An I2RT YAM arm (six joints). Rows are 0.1 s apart.
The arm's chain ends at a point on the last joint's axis. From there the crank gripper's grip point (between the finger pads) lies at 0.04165 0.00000 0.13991 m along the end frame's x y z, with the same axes.
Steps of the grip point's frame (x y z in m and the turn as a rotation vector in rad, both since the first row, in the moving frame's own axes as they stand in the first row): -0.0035 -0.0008 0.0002 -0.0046 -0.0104 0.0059; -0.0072 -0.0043 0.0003 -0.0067 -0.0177 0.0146; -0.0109 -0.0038 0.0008 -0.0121 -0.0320 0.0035; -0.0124 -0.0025 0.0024 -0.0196 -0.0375 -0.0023; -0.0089 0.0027 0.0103 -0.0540 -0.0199 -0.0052; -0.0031 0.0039 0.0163 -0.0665 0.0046 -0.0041
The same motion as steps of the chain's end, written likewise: -0.0020 -0.0017 -0.0002 -0.0046 -0.0104 0.0059; -0.0047 -0.0058 -0.0004 -0.0067 -0.0177 0.0146; -0.0064 -0.0056 -0.0004 -0.0121 -0.0320 0.0035; -0.0071 -0.0052 0.0010 -0.0196 -0.0375 -0.0023; -0.0061 -0.0047 0.0097 -0.0540 -0.0199 -0.0052; -0.0038 -0.0052 0.0168 -0.0665 0.0046 -0.0041
